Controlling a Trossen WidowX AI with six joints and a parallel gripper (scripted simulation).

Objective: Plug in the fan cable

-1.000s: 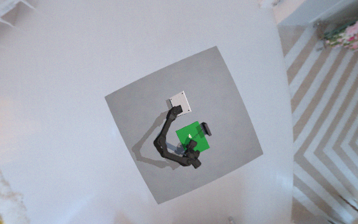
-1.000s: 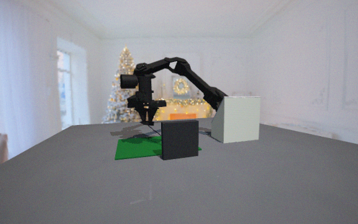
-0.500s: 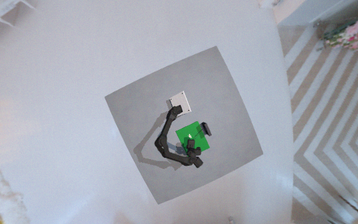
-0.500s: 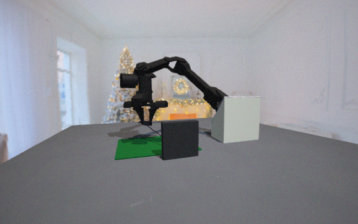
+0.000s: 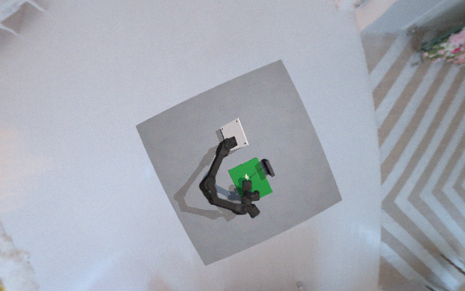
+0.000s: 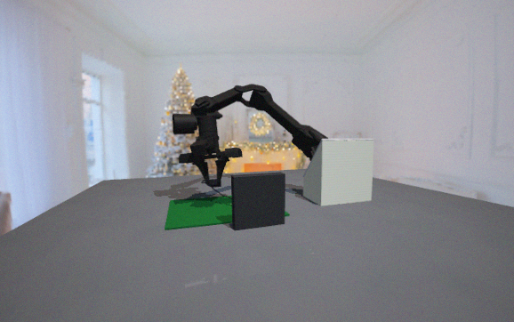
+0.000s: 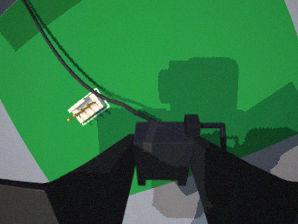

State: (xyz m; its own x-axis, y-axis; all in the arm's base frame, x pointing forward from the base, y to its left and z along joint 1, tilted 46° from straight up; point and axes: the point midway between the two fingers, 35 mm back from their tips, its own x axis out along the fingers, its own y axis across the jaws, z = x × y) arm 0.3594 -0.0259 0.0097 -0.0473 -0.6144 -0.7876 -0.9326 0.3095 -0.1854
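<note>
The board lies 20 mm behind my gripper tip, 50 mm to the left of it and 80 mm below it. Round my gripper tip: black fan plug: 10 mm to the right; black fan: 90 mm behind, 200 mm to the left; white four-pin fan header: 70 mm behind, 30 mm to the left, 60 mm below.
</note>
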